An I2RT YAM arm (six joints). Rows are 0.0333 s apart.
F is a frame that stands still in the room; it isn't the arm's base.
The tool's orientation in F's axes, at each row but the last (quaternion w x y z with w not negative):
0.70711 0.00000 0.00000 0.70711
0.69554 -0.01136 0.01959 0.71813
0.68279 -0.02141 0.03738 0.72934
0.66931 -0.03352 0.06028 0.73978
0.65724 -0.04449 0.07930 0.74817
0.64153 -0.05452 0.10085 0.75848
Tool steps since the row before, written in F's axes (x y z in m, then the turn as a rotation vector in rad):
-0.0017 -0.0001 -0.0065 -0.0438 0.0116 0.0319
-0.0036 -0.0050 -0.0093 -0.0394 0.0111 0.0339
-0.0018 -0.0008 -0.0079 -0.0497 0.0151 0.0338
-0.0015 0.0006 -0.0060 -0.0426 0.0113 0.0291
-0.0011 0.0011 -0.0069 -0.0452 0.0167 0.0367
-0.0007 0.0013 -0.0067 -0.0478 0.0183 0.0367
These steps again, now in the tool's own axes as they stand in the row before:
-0.0001 0.0017 -0.0065 0.0116 0.0438 0.0319
-0.0045 0.0036 -0.0095 0.0109 0.0394 0.0339
0.0000 0.0016 -0.0080 0.0155 0.0495 0.0340
0.0015 0.0012 -0.0059 0.0117 0.0426 0.0290
0.0024 0.0005 -0.0066 0.0160 0.0449 0.0373
0.0028 -0.0001 -0.0063 0.0180 0.0472 0.0376

